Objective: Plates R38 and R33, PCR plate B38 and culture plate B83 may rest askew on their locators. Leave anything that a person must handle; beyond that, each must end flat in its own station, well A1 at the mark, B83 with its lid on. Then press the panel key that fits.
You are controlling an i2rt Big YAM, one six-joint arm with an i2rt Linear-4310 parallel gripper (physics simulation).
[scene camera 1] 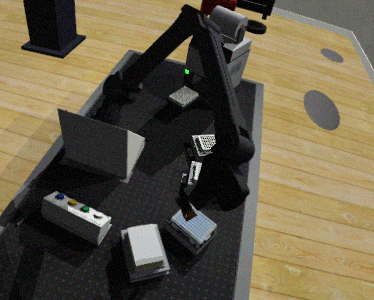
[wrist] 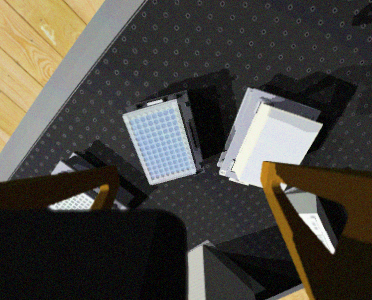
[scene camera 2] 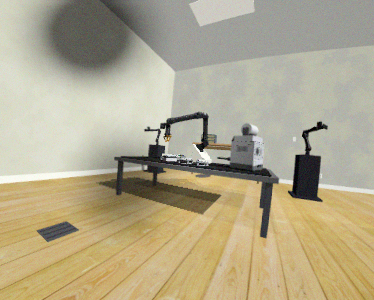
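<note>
My gripper (scene camera 1: pixel 187 207) (scene camera 2: pixel 168 138) (wrist: pixel 188 172) is open and empty, above the blue-welled plate in scene camera 1. That plate (scene camera 1: pixel 195 223) (wrist: pixel 161 142) sits on a dark station whose top and right edges show in the wrist view; whether it is flat is unclear. A white lidded plate (scene camera 1: pixel 145 245) (wrist: pixel 285 145) sits on a pale base beside it. A white plate (scene camera 1: pixel 195 171) is partly hidden by the arm, and a plate with dark holes (scene camera 1: pixel 205 142) lies behind it. The wrist view shows part of a white gridded plate (wrist: pixel 75 201) behind a finger. Plate labels are unreadable.
The key panel (scene camera 1: pixel 75 216) has blue, yellow, green and white keys. A grey slanted screen (scene camera 1: pixel 95 145) stands behind it. A grey plate (scene camera 1: pixel 184 96) lies near a green light (scene camera 1: pixel 187 71). A white instrument (scene camera 2: pixel 247 151) stands at the table's end.
</note>
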